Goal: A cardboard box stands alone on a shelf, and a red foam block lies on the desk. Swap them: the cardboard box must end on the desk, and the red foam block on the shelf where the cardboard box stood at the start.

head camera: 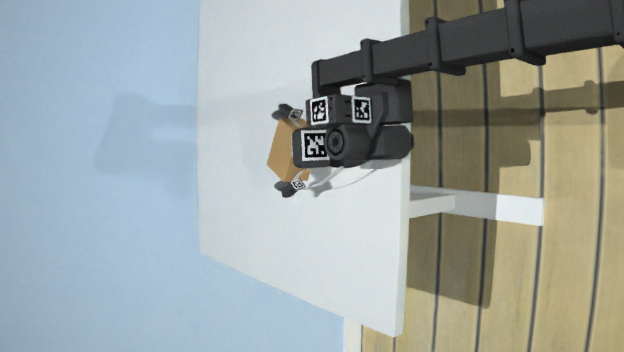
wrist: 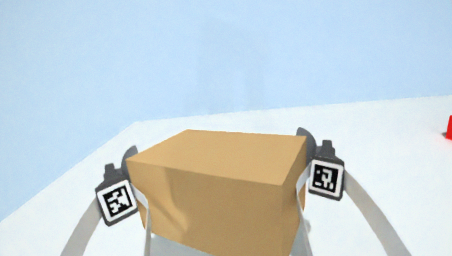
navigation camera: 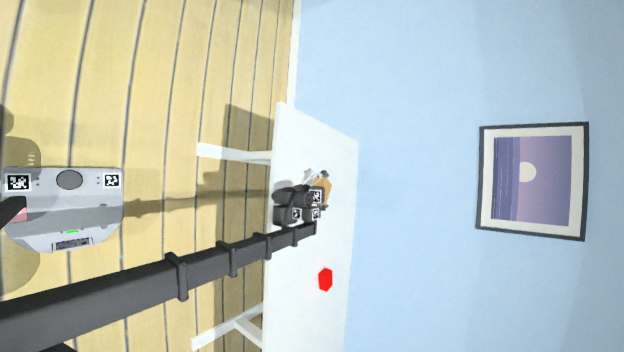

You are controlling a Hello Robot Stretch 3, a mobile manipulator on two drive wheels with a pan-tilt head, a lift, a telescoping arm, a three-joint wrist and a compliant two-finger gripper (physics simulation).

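Seen in the pictures: gripper, fingertip midpoint: (head camera: 278,150) (wrist: 220,155) (navigation camera: 326,190); robot's base, origin of the base link: (navigation camera: 70,178).
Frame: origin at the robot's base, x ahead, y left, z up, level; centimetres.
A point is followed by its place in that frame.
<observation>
The cardboard box (head camera: 281,159) @(y -67.4, x -0.6, z 84.4 cm) (navigation camera: 326,186) @(y -67.5, x -0.4, z 84.4 cm) (wrist: 220,205) @(y -63.8, x -2.1, z 82.9 cm) is between the two fingers of my gripper (head camera: 284,150) @(y -71.4, x -2.3, z 82.1 cm) (navigation camera: 324,191) @(y -71.4, x -2.3, z 82.1 cm) (wrist: 220,155) @(y -71.4, x -2.3, z 82.1 cm), which is shut on its two sides. The box is low at the white desk (head camera: 300,250) @(y -79.5, x 18.2, z 72.0 cm) (navigation camera: 310,135) @(y -73.3, x 21.1, z 72.0 cm) (wrist: 390,130) @(y -96.5, x -38.9, z 72.0 cm), with shadows close by; whether its underside touches the top I cannot tell. The red foam block (navigation camera: 325,279) @(y -83.3, x -48.3, z 76.1 cm) lies on the desk, apart from the box; part of it shows at the right edge of the wrist view (wrist: 449,128) @(y -88.6, x -45.6, z 74.1 cm). The shelf does not show in these views.
The telescoping arm (head camera: 470,45) @(y -24.7, x -9.6, z 94.1 cm) (navigation camera: 210,270) @(y -15.9, x -10.4, z 94.4 cm) reaches across the desk's front edge. A blue wall (head camera: 100,250) @(y -134.1, x 22.0, z 101.7 cm) (navigation camera: 410,75) @(y -136.1, x 67.7, z 104.1 cm) (wrist: 225,50) @(y -132.7, x -7.3, z 91.7 cm) stands behind the desk, with a framed picture (navigation camera: 547,180) @(y -130.9, x 4.1, z 169.9 cm) on it. The robot's base (navigation camera: 65,210) @(y 1.5, x -10.8, z 16.0 cm) is on the plank floor.
</observation>
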